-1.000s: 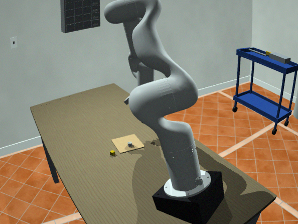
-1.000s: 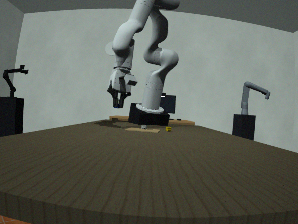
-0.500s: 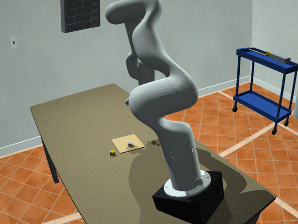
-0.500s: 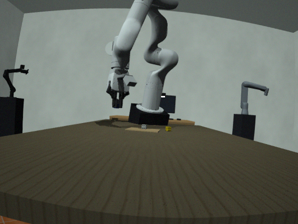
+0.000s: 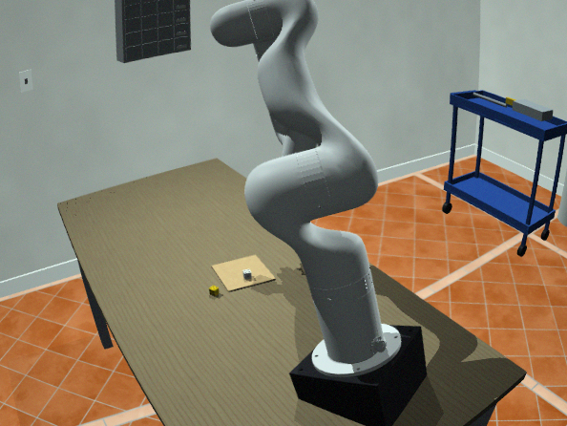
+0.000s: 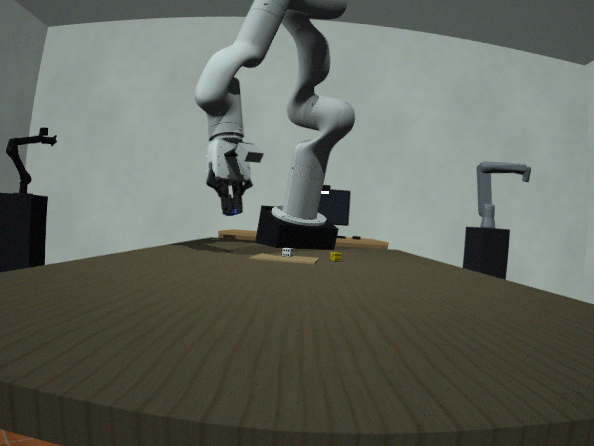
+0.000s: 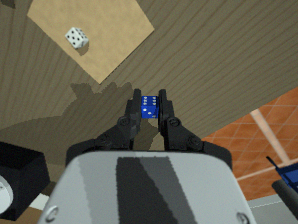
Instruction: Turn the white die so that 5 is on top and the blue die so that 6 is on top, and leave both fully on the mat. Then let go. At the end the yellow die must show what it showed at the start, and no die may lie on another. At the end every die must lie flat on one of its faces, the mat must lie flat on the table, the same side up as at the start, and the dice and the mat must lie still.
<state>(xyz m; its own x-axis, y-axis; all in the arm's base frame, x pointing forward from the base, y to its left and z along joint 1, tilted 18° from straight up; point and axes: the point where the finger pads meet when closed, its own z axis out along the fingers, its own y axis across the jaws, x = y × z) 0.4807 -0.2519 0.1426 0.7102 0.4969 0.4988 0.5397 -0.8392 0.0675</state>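
Now: hand 10 mm above the blue die. Also, from my hand: white die: 10 mm behind, 140 mm to the left, 100 mm below; tan mat: 20 mm ahead, 130 mm to the left, 110 mm below; yellow die: 10 mm behind, 250 mm to the left, 100 mm below.
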